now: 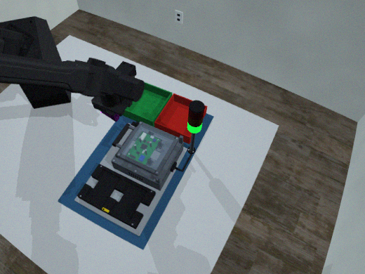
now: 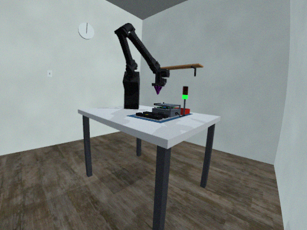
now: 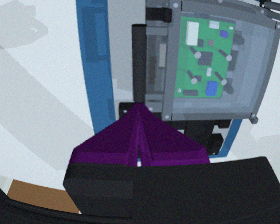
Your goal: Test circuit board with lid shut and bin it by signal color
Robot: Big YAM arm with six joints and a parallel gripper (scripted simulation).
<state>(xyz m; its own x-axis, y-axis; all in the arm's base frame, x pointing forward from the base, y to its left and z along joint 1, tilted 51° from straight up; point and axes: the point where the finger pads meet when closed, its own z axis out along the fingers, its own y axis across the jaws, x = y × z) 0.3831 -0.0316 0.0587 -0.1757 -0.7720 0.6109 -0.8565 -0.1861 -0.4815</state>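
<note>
The black latch hook is 3 cm ahead of my hand, 5 cm to the left of it and 10 cm below it. From my hand the other things lie so: green circuit board (8 cm ahead, 1 cm to the right, 11 cm below); tester lid (9 cm ahead, 2 cm to the right, 10 cm below); green bin (2 cm ahead, 20 cm to the left, 17 cm below).
</note>
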